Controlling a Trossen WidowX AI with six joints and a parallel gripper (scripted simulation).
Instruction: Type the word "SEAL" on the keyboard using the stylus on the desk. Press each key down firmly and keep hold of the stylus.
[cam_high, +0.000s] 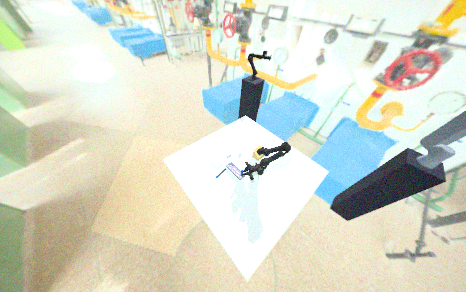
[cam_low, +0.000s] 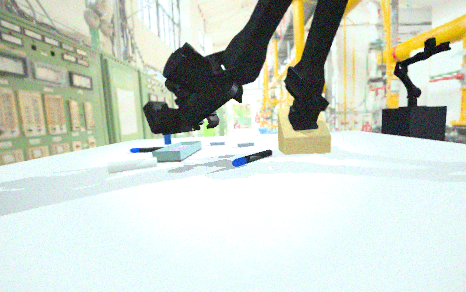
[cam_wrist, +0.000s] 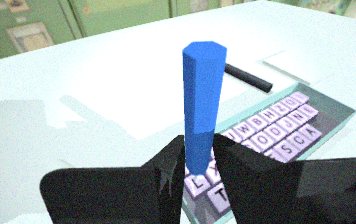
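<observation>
The S key lies 90 mm to the right of my gripper tip, 60 mm below it and 30 mm behind it. The rest, counted from my gripper tip: white cylinder 80 mm to the left, 60 mm below, 50 mm ahead; then blue stylus 20 mm below; then grey piece 210 mm behind, 190 mm to the right, 60 mm below.
</observation>
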